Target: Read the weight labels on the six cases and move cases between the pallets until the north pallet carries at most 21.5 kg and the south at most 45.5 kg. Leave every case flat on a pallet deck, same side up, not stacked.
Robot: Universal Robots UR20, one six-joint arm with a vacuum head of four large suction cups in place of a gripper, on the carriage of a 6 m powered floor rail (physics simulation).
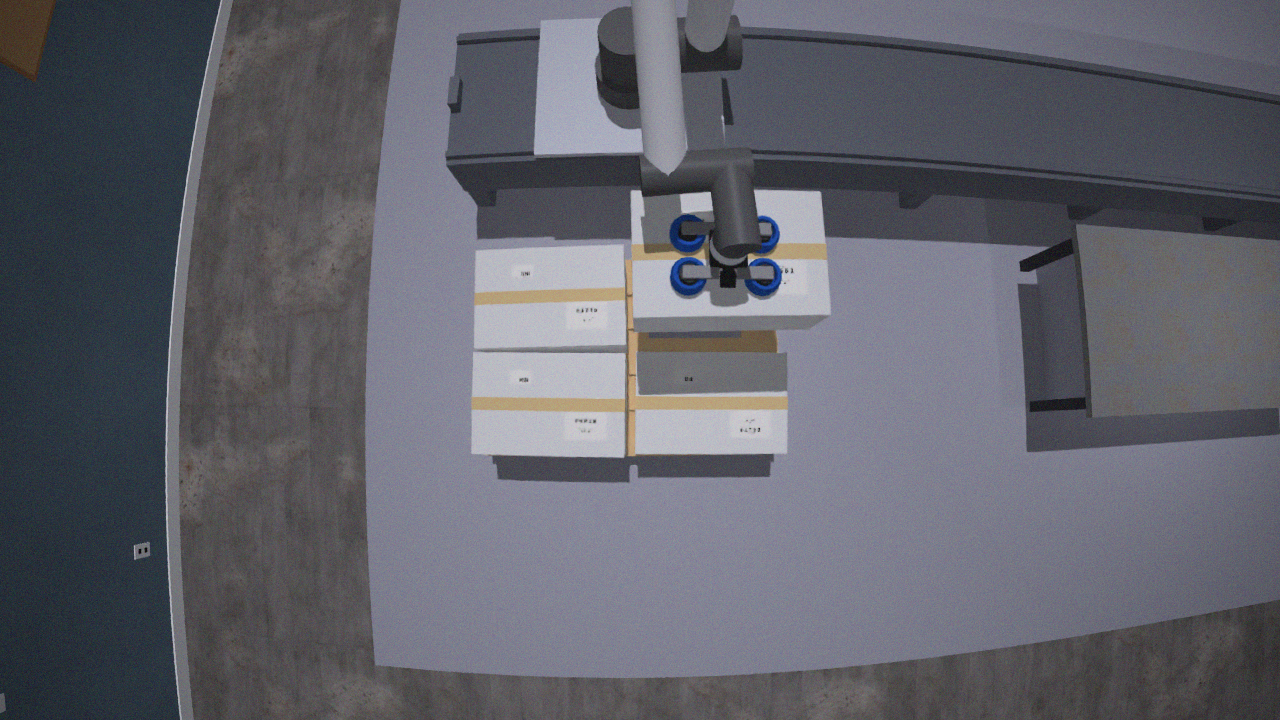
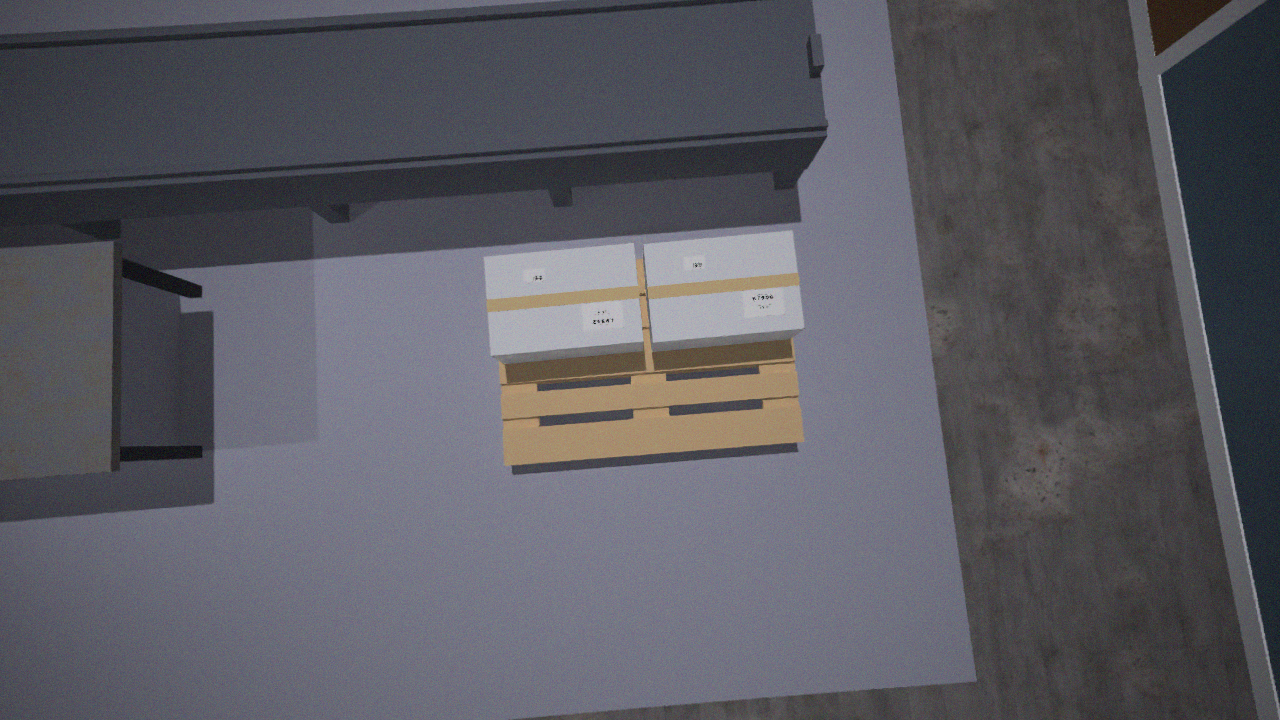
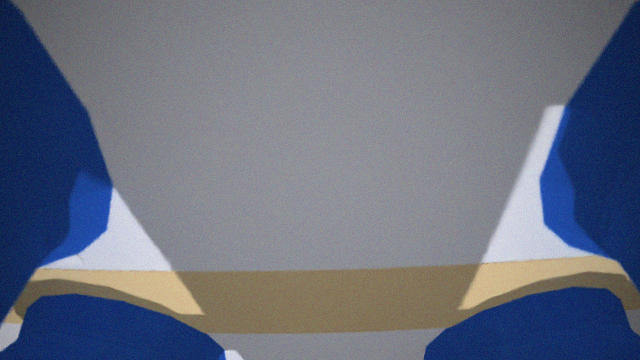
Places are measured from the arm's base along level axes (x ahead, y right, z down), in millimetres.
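Pixels of known places: hand, tool point: [image 3: 324,236].
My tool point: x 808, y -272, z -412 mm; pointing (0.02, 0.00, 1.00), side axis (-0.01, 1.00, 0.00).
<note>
Behind a point stands the place of what it marks.
My suction head [image 1: 725,254] @(x 808, y -272, z -412 mm) [image 3: 320,235] @(x 808, y -272, z -412 mm) has its four blue cups on the top of a white case [image 1: 657,300] @(x 933, y -81, z -436 mm) [image 3: 320,125] @(x 865, y -274, z -435 mm) with tan tape. It holds this case level, raised above the back right of the north pallet [image 1: 760,342] @(x 947, y -523, z 426 mm); the case's shadow falls on the front right case [image 1: 698,434] @(x 1312, y -242, z 184 mm). Two more cases stand flat at the back left [image 1: 528,326] @(x 915, y 376, z 147 mm) and front left [image 1: 528,434] @(x 1308, y 374, z 144 mm). On the south pallet [image 2: 653,438] @(x 1339, y -5487, z 426 mm), two cases stand flat at the back left [image 2: 546,335] @(x 933, y -5120, z 160 mm) and back right [image 2: 702,317] @(x 911, y -5699, z 164 mm); its front deck boards show bare. The label print is too small to read surely.
The grey floor rail [image 1: 895,116] [image 2: 402,89] runs behind both pallets, with the arm's white carriage [image 1: 572,107] @(x 108, y 212, z 0 mm) at its north end. A table [image 1: 1181,322] @(x 909, y -2391, z 40 mm) [image 2: 53,358] @(x 901, y -3456, z 40 mm) stands between the pallets, its dark legs showing at the sides.
</note>
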